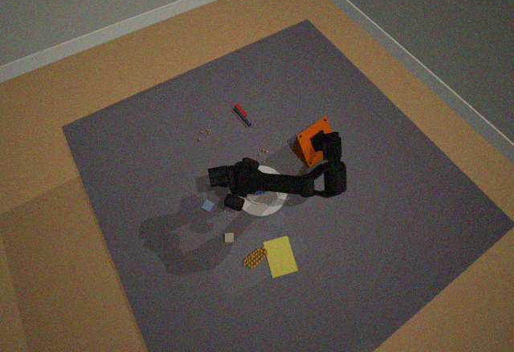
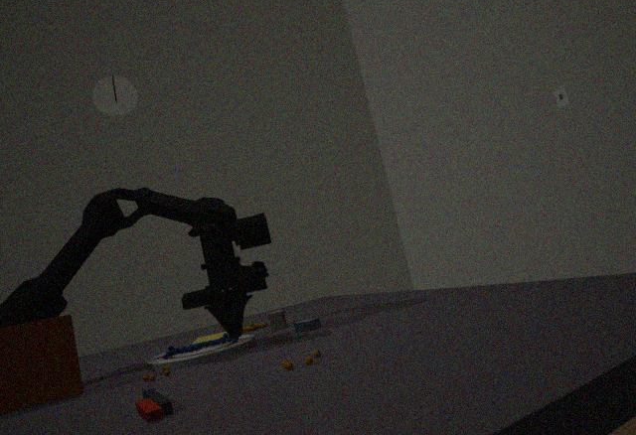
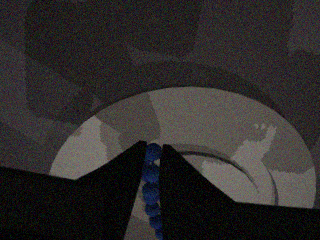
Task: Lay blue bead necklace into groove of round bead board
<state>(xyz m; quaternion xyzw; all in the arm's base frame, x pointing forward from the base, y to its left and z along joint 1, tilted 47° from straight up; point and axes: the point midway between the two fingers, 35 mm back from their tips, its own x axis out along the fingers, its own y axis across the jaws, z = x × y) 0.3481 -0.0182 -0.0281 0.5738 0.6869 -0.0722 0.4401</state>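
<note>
Right now the round white bead board is 6 cm behind my gripper tip, 4 cm to the left of it and 1 cm below it. Also, from my gripper tip: cream cube 14 cm ahead, 11 cm to the left; then yellow sheet 26 cm to the left, 4 cm ahead, 2 cm below; then light blue cube 13 cm ahead, 3 cm to the right, 1 cm below.
</note>
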